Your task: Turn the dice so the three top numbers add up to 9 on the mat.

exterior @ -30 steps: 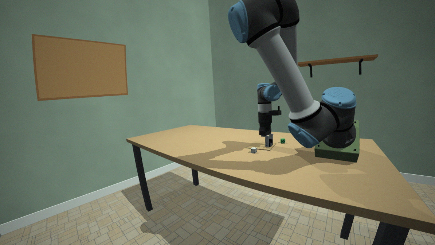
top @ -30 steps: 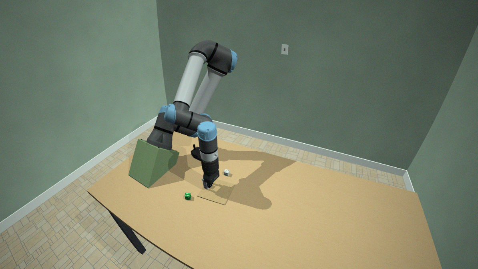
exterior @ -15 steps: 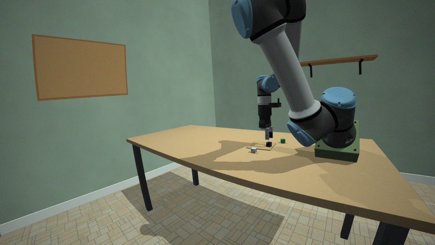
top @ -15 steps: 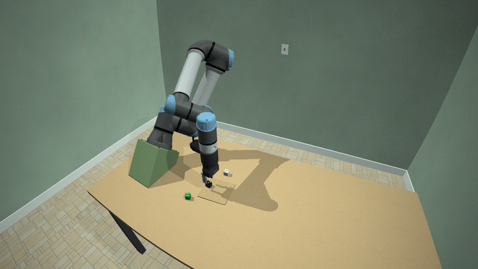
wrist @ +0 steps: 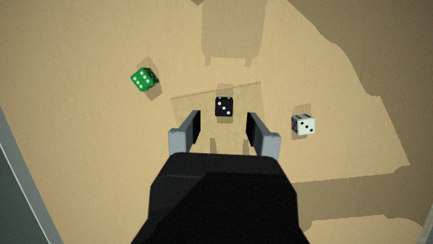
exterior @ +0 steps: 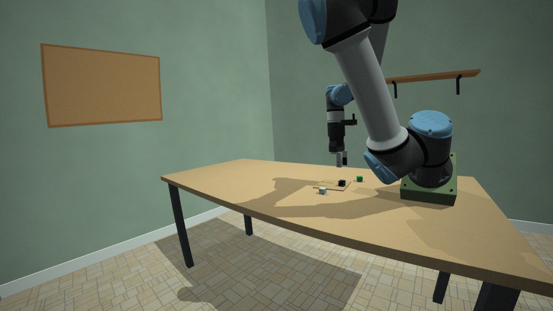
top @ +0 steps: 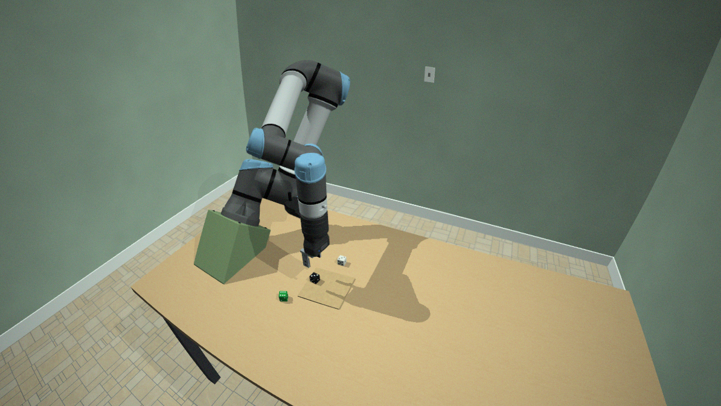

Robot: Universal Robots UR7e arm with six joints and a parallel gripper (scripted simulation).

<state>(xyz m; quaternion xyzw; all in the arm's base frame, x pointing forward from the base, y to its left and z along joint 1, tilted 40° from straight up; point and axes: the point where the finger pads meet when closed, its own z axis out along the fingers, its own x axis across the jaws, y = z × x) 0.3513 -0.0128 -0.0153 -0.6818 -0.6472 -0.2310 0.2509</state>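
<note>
Now: the white die 30 mm ahead of my hand, 120 mm to the left of it and 100 mm below it. From my hand the other things lie so: green die (40 mm behind, 110 mm to the right, 100 mm below); then black die (90 mm below); then tan mat (50 mm ahead, 110 mm below).
</note>
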